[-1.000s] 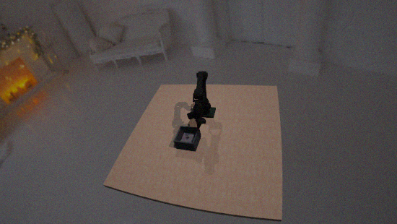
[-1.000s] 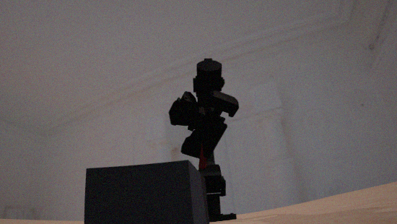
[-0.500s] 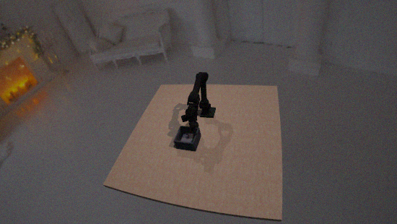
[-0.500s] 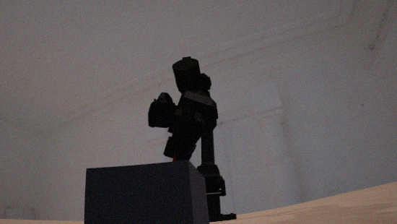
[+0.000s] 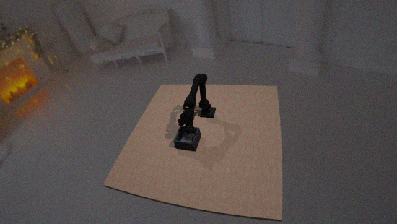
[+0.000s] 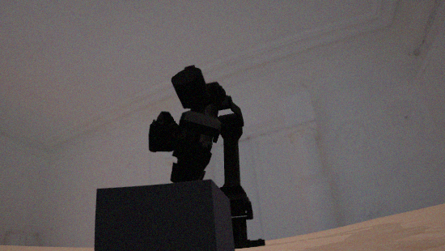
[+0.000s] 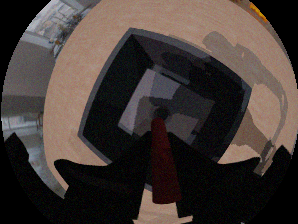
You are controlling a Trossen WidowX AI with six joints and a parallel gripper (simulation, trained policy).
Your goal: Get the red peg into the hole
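Now: gripper tip 1 cm short of the grey plate, 1 cm to the left of it and 5 cm above it. Round my gripper tip: red peg (1 cm behind, 2 cm above); then dark box (1 cm ahead, 1 cm to the right, 7 cm below).
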